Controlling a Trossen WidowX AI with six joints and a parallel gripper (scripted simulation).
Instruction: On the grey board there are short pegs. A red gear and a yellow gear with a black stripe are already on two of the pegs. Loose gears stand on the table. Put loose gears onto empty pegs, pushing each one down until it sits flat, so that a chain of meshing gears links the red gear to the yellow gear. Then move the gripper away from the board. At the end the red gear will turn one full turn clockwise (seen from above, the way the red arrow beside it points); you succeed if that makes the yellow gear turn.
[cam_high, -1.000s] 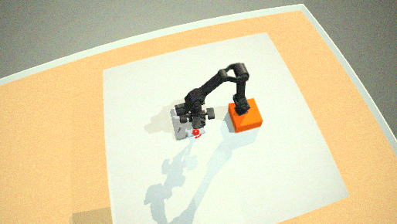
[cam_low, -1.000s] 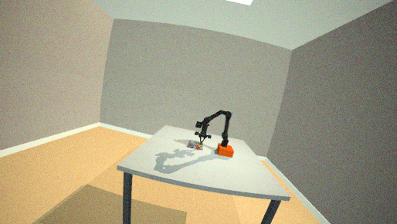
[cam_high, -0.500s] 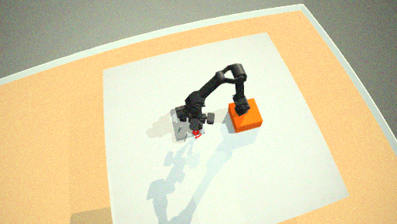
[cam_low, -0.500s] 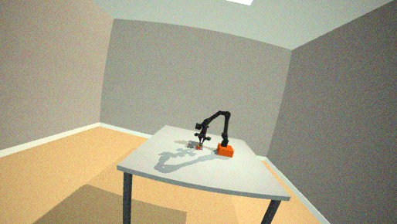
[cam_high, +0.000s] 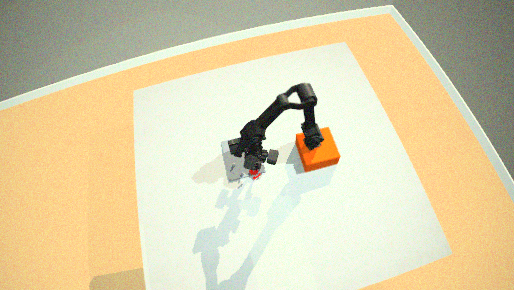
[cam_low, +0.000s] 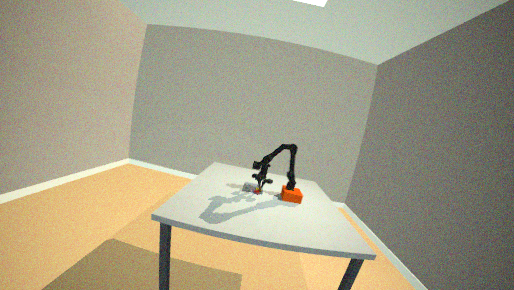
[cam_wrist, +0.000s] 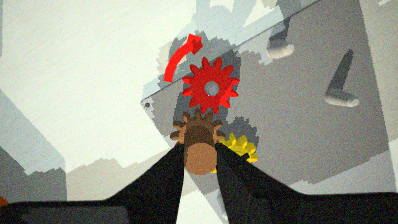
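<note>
The brown gear lies 10 mm below my gripper tip. From my gripper tip the other things lie so: yellow gear: 40 mm to the right, 30 mm below, 10 mm ahead; red gear: 30 mm below, 30 mm ahead, 20 mm to the left; red arrow: 50 mm to the left, 30 mm below, 20 mm ahead.
</note>
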